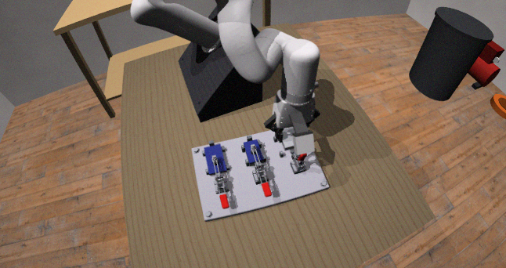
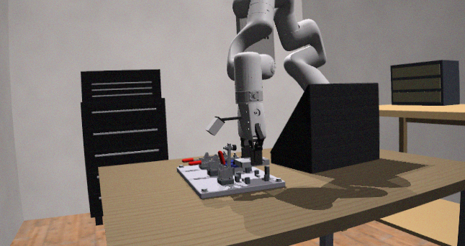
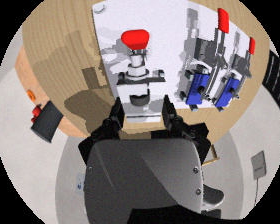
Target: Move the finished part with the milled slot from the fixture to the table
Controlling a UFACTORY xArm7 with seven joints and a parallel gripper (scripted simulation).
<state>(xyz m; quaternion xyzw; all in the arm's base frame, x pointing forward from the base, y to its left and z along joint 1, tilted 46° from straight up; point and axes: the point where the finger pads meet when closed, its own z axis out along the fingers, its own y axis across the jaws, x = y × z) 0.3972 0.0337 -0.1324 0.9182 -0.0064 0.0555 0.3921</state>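
Now: the grey fixture plate 40 mm ahead of my hand, 110 mm to the right of it and 70 mm below it. The rest, counted from my hand: grey finished part (10 mm behind, 10 mm below).
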